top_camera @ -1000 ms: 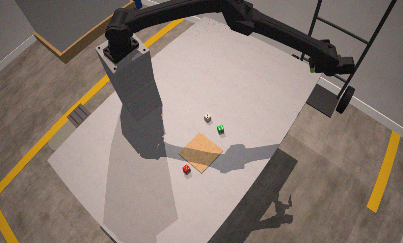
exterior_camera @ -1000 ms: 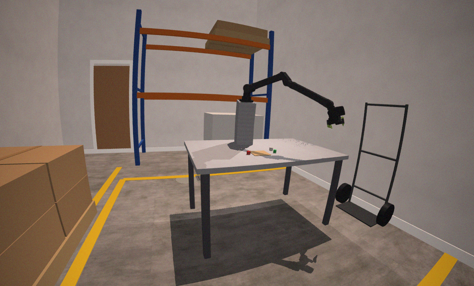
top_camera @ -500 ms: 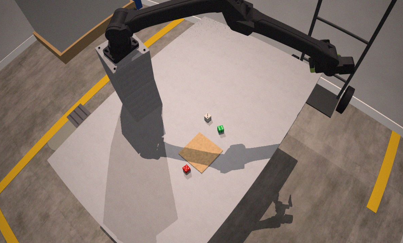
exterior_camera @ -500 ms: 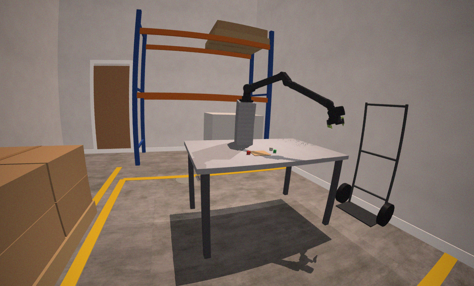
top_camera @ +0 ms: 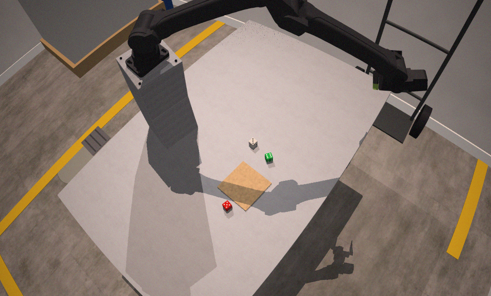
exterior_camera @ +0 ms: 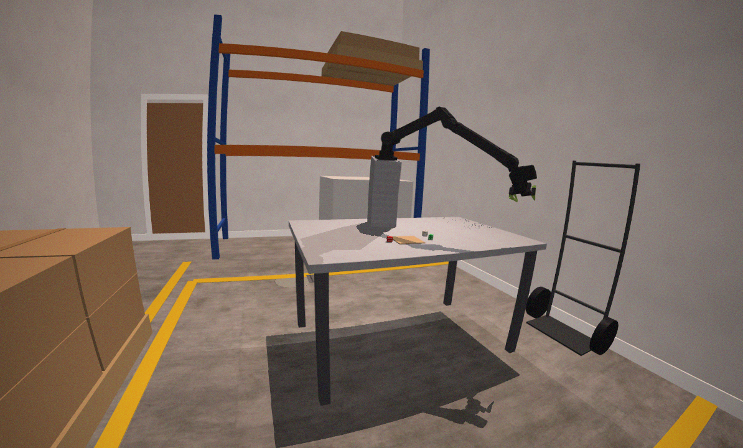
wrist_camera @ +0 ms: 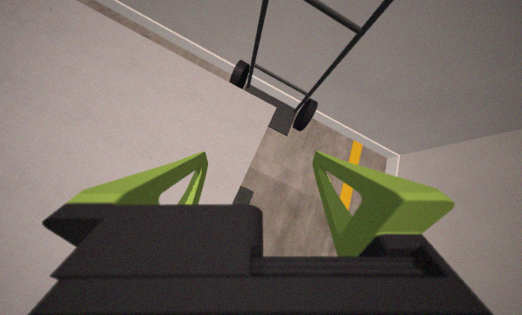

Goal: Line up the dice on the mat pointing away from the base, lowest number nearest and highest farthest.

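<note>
Right now my hand is 420 mm to the left of the white die, 320 mm past it and 240 mm above it. Also, from my hand: red die (670 mm to the right, 240 mm below, 230 mm behind); then green die (430 mm to the right, 240 mm below, 240 mm behind); then tan mat (570 mm to the right, 250 mm below, 240 mm behind).
</note>
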